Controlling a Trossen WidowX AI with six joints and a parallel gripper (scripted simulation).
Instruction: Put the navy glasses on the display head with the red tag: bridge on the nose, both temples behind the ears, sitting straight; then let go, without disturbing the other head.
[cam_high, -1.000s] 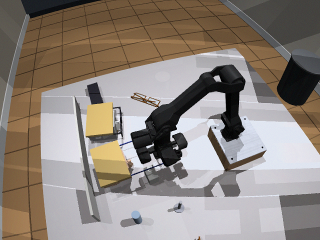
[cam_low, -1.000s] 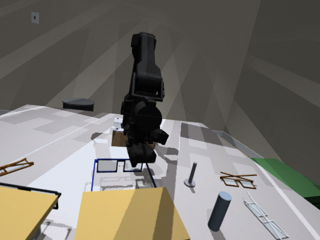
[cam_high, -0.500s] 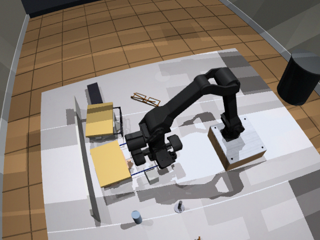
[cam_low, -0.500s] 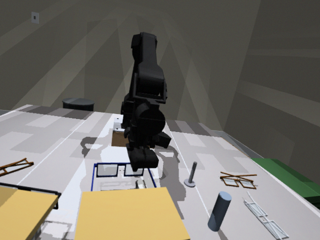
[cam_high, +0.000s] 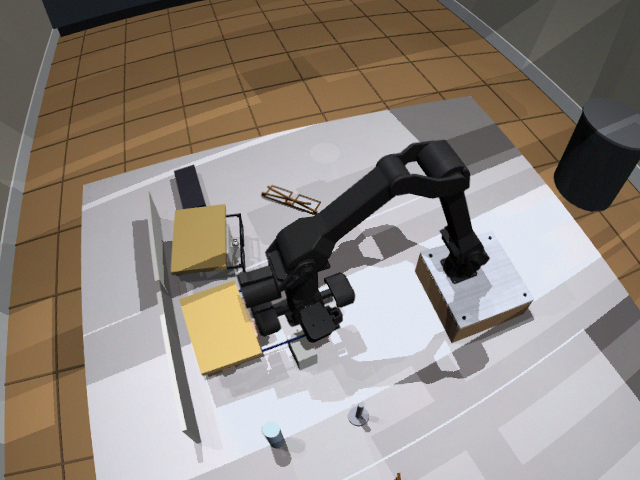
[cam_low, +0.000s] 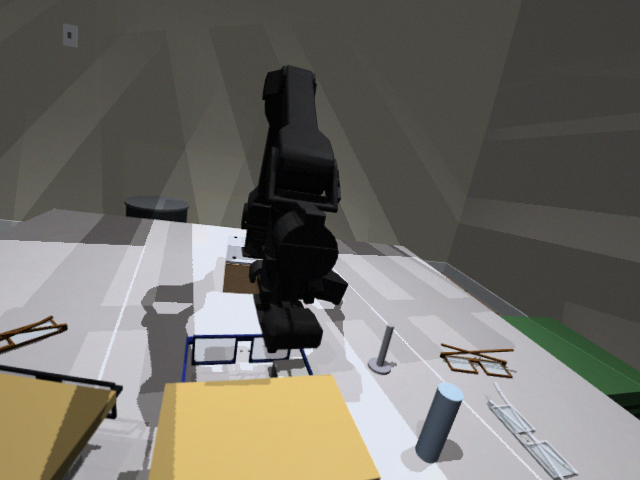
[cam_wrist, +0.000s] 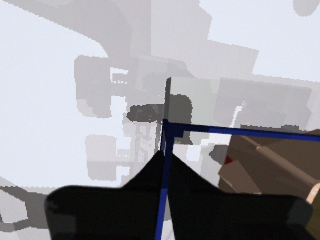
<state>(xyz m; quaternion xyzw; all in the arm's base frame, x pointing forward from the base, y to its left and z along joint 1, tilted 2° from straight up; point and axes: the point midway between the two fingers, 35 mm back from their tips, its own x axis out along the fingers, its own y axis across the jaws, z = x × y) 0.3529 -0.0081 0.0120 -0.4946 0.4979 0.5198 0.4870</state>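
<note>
Now: gripper tip 40 mm to the right of the white block, 40 mm above it and 20 mm short of it. The rest, counted from my gripper tip: grey peg 200 mm to the left, 40 mm below, 30 mm behind; panel 260 mm ahead, 150 mm to the right, 10 mm below.
</note>
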